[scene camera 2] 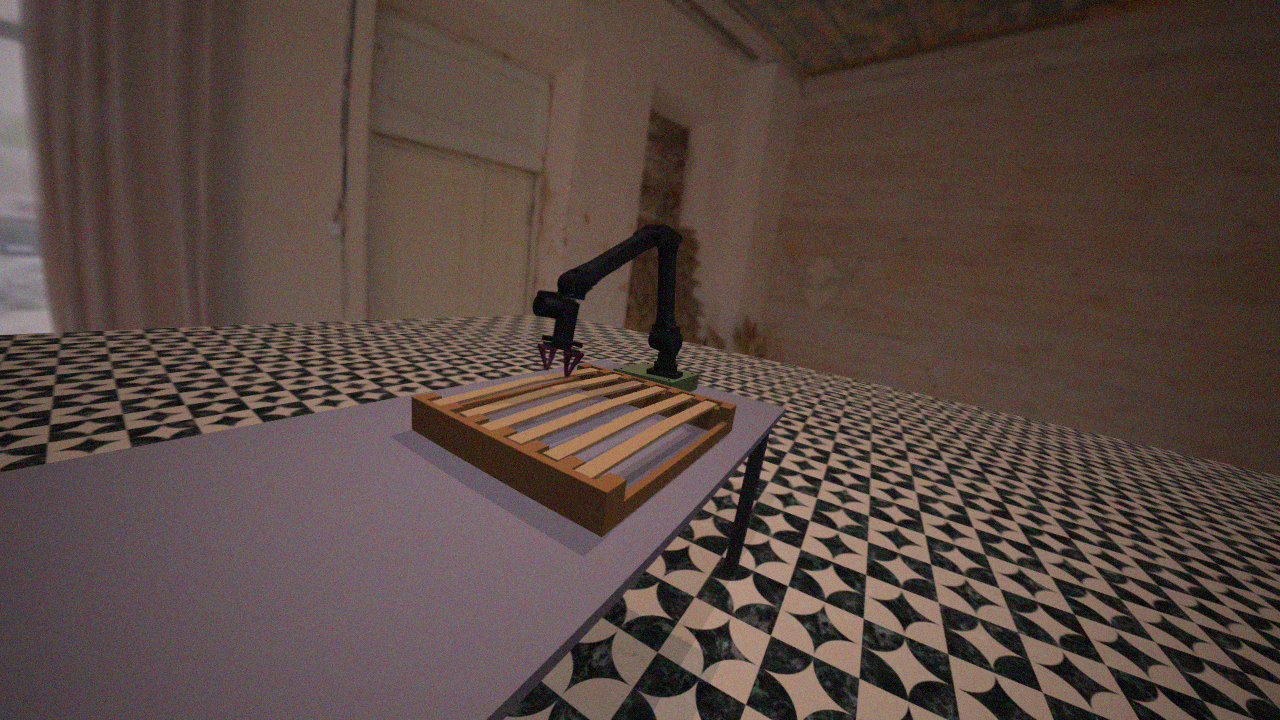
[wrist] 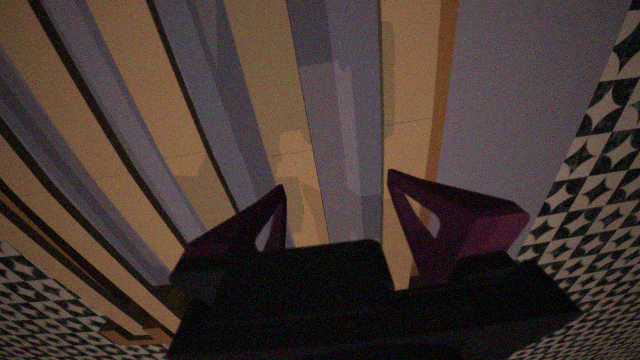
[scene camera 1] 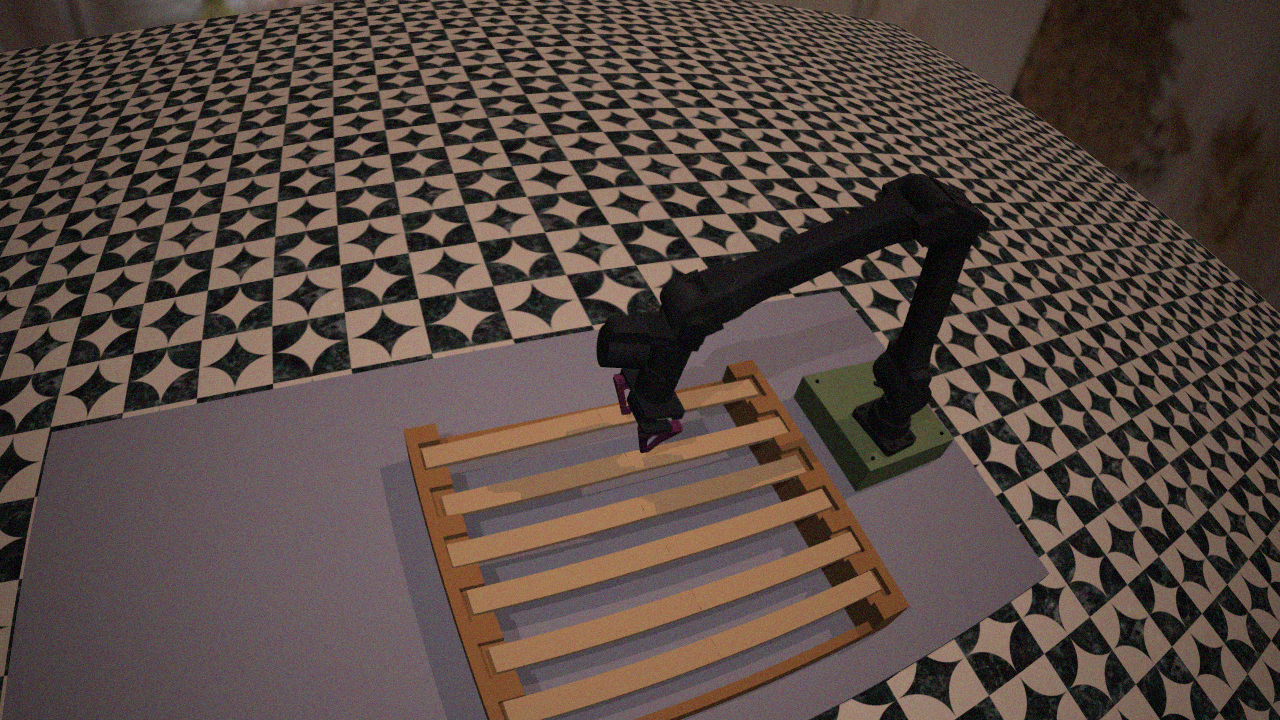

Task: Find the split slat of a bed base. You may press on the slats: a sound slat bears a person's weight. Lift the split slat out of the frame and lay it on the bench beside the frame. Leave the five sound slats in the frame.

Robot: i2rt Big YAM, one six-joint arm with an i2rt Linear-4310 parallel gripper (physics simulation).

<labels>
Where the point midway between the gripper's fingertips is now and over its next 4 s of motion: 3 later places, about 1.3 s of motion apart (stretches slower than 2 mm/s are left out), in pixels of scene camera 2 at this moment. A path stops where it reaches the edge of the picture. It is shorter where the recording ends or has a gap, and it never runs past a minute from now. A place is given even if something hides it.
My gripper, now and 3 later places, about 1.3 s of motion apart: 556,373; 553,386; 572,402; 570,375
</labels>
